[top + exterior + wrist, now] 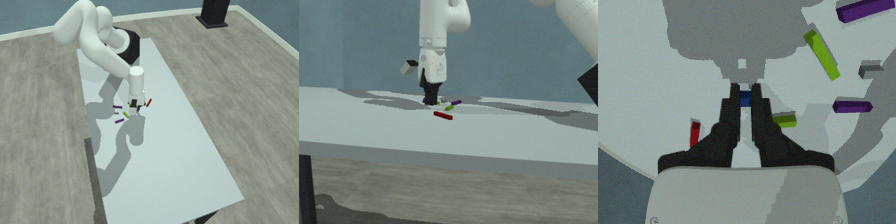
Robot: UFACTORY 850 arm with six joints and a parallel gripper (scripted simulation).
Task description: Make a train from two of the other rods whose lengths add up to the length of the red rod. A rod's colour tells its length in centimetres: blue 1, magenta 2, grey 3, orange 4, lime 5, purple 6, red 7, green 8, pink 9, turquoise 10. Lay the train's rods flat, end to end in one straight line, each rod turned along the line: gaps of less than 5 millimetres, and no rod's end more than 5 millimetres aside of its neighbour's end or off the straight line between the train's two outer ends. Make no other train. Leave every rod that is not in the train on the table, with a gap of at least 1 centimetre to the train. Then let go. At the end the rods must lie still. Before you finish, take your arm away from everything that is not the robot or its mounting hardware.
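The blue rod lies 20 mm below my hand. The rest, counted from my hand: red rod (50 mm behind, 100 mm to the left, 30 mm below); grey rod (30 mm behind, 130 mm to the right, 30 mm below).
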